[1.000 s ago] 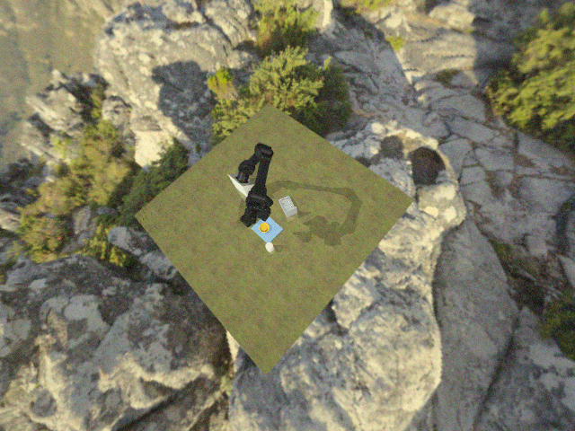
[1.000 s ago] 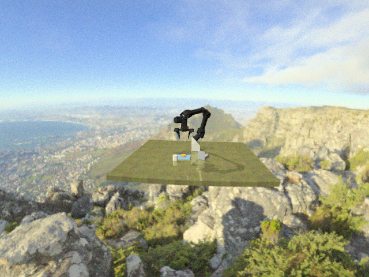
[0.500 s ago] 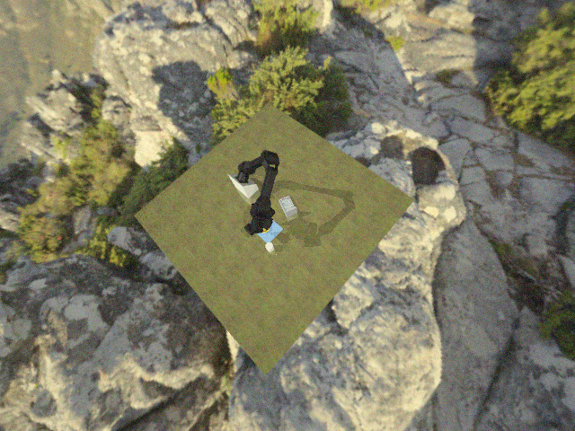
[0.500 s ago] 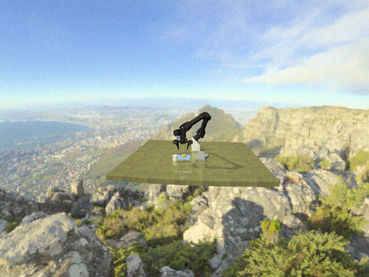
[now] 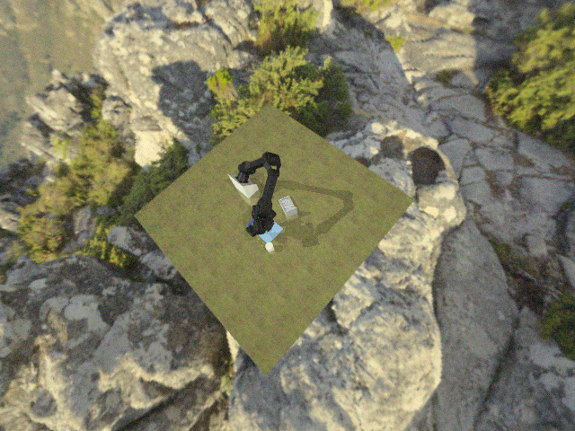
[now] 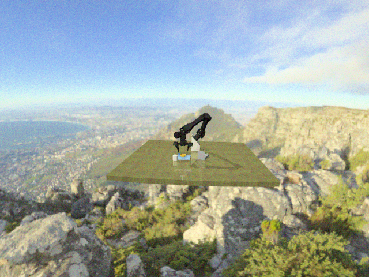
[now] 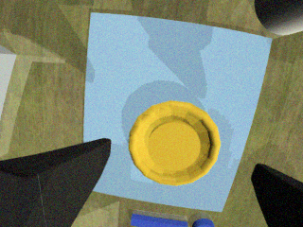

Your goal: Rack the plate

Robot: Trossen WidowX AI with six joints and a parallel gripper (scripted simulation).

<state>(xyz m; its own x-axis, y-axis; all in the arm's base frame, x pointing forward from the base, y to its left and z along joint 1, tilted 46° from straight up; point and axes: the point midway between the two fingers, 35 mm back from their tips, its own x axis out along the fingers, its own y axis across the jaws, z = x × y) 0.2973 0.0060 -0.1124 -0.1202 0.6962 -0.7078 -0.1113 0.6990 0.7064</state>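
Now: the yellow plate 3 cm below my gripper tip and 1 cm behind it. The rest, counted from my gripper tip: light blue mat (4 cm below, 1 cm to the left); then white cup (11 cm ahead, 5 cm to the right, 2 cm below); then blue spoon (9 cm behind, 4 cm below, 3 cm to the right).
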